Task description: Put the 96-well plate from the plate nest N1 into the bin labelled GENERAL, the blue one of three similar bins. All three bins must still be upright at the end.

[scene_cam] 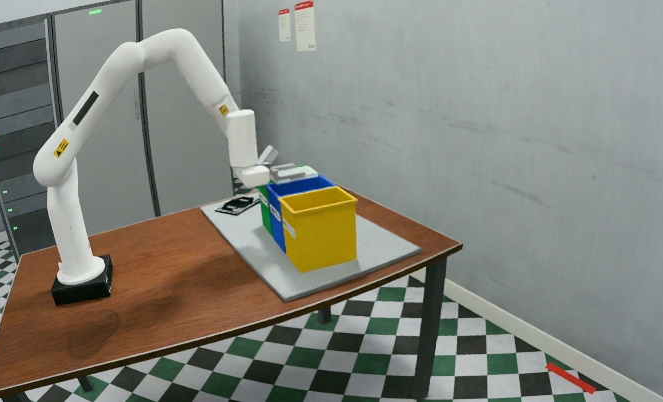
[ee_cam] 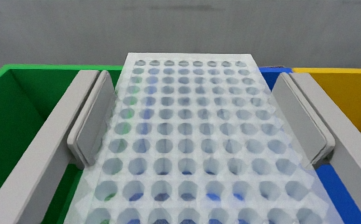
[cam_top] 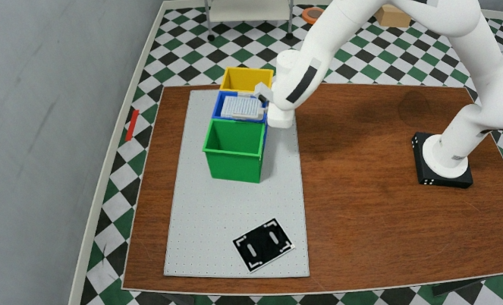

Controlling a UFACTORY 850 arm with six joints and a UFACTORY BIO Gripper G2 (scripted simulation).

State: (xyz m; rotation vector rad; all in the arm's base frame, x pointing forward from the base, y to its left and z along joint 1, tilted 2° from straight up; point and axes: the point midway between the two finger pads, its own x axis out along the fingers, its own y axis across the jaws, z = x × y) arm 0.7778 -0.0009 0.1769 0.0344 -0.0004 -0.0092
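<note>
Now: hand 130 mm above the blue bin, 30 mm to the left of it and 10 mm short of it. Also, from my hand: white 96-well plate (10 mm below); yellow bin (160 mm to the right, 130 mm below, 10 mm ahead); green bin (130 mm below, 100 mm to the left, 10 mm ahead).
</note>
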